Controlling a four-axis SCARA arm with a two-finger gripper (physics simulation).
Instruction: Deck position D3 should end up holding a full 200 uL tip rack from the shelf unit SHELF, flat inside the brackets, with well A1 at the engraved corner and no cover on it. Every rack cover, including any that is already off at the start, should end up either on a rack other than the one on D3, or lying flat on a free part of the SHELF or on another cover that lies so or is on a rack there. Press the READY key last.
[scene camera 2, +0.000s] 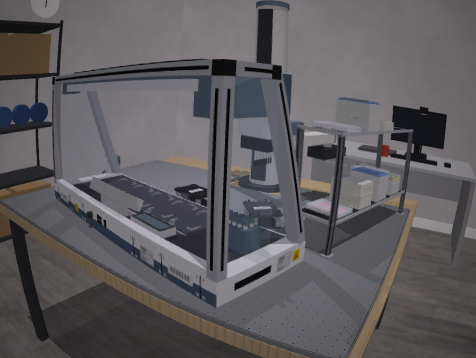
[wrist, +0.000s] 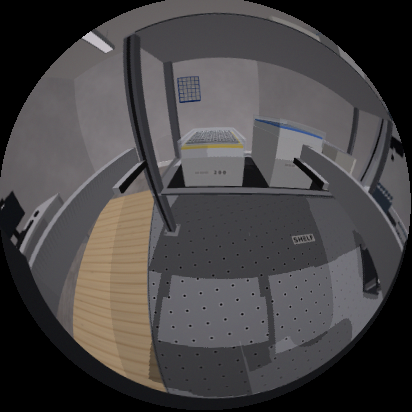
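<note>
My gripper (wrist: 222, 146) is open and empty, its fingers spread wide in front of the lower level of the SHELF unit (scene camera 2: 336, 190) (wrist: 135, 95). Between and beyond them stands a white rack marked 200 with a yellow band (wrist: 212, 167) (scene camera 2: 394, 181), apart from both fingers. Closely packed tips show through a clear cover (wrist: 215, 132) on it. To its right is a taller rack with a blue band (wrist: 287, 155) (scene camera 2: 370, 181), also covered. In the scene view the fingers are hidden behind the shelf. The deck (scene camera 2: 192, 212) shows dark bracketed positions; D3 and the READY key cannot be made out.
Beige boxes (scene camera 2: 357, 193) and a flat pinkish tray (scene camera 2: 327, 207) share the lower level. The top level holds a large blue-topped box (scene camera 2: 357, 114) and a flat clear item (scene camera 2: 336, 127). A shelf post rises just beyond my left finger; the upper board (wrist: 240, 40) spans above the racks.
</note>
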